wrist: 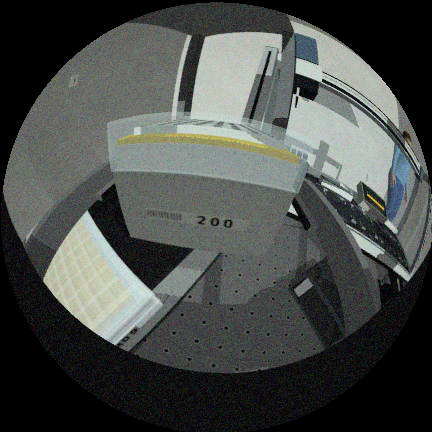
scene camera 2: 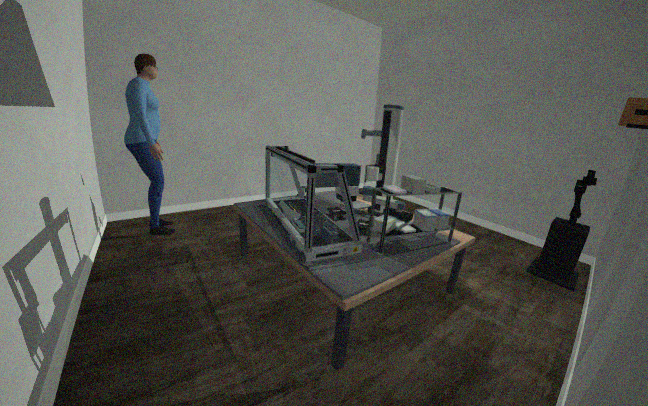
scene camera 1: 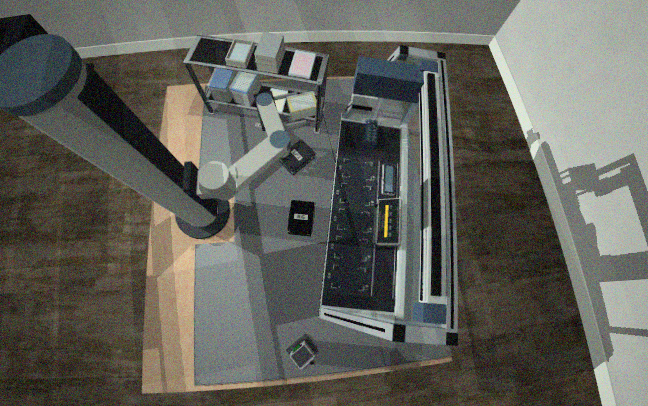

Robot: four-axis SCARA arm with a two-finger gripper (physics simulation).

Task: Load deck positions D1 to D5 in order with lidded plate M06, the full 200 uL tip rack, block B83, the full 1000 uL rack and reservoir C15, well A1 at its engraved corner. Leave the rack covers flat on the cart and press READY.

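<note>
A grey rack marked 200 [wrist: 200, 210] [scene camera 1: 302, 102], with a yellow band under a clear cover, is on the cart's lower level, beside the arm's outer end. My gripper [wrist: 208, 168] is open, its two grey fingers showing left and right of this rack in the wrist view. A pale plate with yellowish wells [wrist: 90, 280] lies at lower left there; its label is unreadable. Blue-topped boxes [scene camera 1: 220, 82] [scene camera 1: 244, 87] are also on the lower level. The deck [scene camera 1: 350, 295] is black with corner marks. Labels M06, B83 and C15 are not readable.
The cart [scene camera 1: 189, 62] [scene camera 2: 385, 222] carries a pale box [scene camera 1: 240, 53], a grey box [scene camera 1: 270, 52] and a pink-topped box [scene camera 1: 302, 64] on top. Two black labelled pads [scene camera 1: 297, 156] [scene camera 1: 301, 217] lie before the framed deck. A person [scene camera 2: 142, 115] stands beyond the table.
</note>
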